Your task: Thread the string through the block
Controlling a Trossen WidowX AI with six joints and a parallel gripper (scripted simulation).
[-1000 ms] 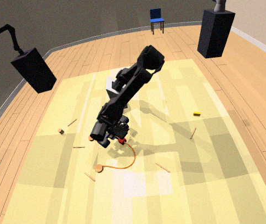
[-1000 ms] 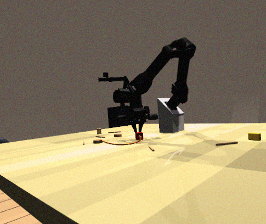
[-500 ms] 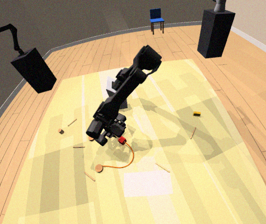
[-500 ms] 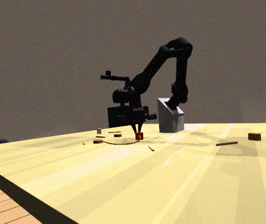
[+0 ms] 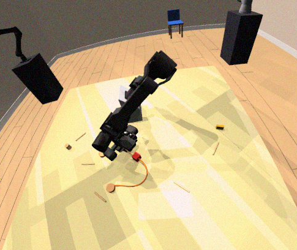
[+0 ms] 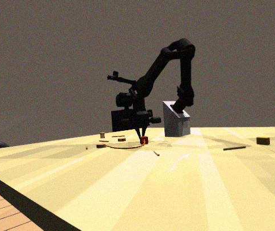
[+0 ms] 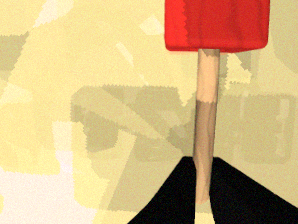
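Right now the red block is 5 cm to the left of my gripper tip, 4 cm ahead of it and 1 cm above it. Also, from my gripper tip: thin wooden stick 3 cm to the left, 3 cm ahead, 1 cm above; then round wooden button 17 cm ahead, 8 cm to the right; then small cylinder 36 cm to the right, 8 cm behind, 1 cm above.
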